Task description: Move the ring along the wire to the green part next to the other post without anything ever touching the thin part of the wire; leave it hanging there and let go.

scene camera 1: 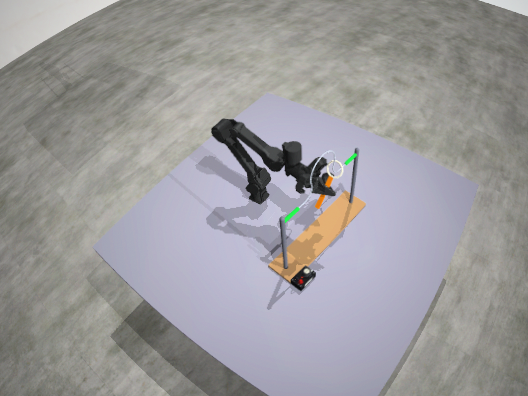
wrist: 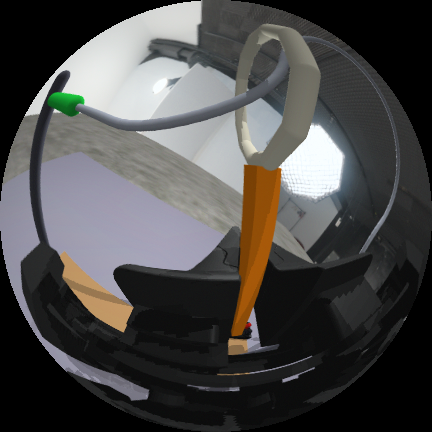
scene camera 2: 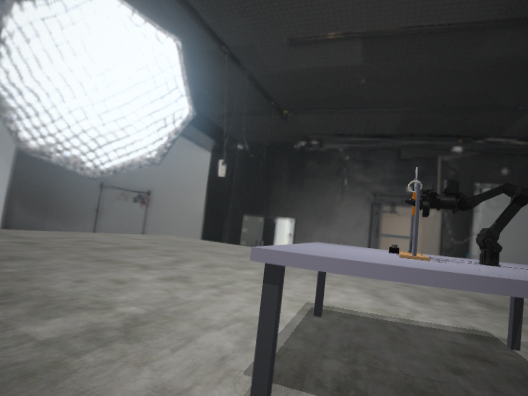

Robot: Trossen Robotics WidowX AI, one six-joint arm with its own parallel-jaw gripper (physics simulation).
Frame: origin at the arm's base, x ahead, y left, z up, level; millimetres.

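Seen in the pictures: gripper, fingertip midpoint: [scene camera 1: 334, 195] [wrist: 239, 231] [scene camera 2: 405, 200]; arm's base, origin of the base link: [scene camera 1: 259, 196] [scene camera 2: 489, 265].
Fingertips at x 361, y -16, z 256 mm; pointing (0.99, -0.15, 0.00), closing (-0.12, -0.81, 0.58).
Pixels of each thing's top centre, then the offset from my fingertips to it. "spot": a spot on its surface instead. Level surfaces: height alone.
- pale ring, surface spot: [wrist: 304, 95] spot: dx -58, dy +43, dz +52 mm
- thin grey wire, surface spot: [wrist: 190, 119] spot: dx -38, dy +58, dz +38 mm
- ring's orange handle, surface spot: [wrist: 260, 215] spot: dx -43, dy +25, dz +26 mm
- green part, surface spot: [wrist: 67, 103] [scene camera 1: 344, 162] spot: dx -34, dy +127, dz +27 mm
- far right post, surface spot: [wrist: 36, 165] spot: dx -22, dy +187, dz -32 mm
- orange-brown board, middle of its top: [wrist: 148, 340] [scene camera 1: 321, 232] [scene camera 2: 411, 254] dx -43, dy -3, dz -245 mm
- small black box, middle of its top: [wrist: 243, 326] [scene camera 1: 303, 274] [scene camera 2: 394, 244] dx +14, dy -206, dz -212 mm
- lavender table, its level: dz -256 mm
The pale ring [scene camera 1: 343, 170] [scene camera 2: 408, 187] [wrist: 304, 95] is around the thin grey wire [wrist: 190, 119], which passes through the upper part of its opening in the wrist view; I cannot tell the exact clearance. My gripper [scene camera 1: 325, 189] [wrist: 239, 231] is shut on the ring's orange handle [scene camera 1: 320, 201] [scene camera 2: 413, 207] [wrist: 260, 215], which stands roughly upright below the ring. One green part [scene camera 1: 351, 159] [wrist: 67, 103] is beside the far right post [scene camera 1: 354, 177] [wrist: 36, 165], a short stretch of wire away from the ring. The other green part [scene camera 1: 292, 215] is at the near left post [scene camera 1: 284, 245].
The wire has a tall arch on the ring's near-left side, close to my gripper. Both posts stand on an orange-brown board [scene camera 1: 325, 230] [wrist: 100, 305]. A small black box [scene camera 1: 303, 278] [scene camera 2: 394, 249] with a red spot lies at its near end on the lavender table [scene camera 1: 200, 280] [scene camera 2: 320, 255].
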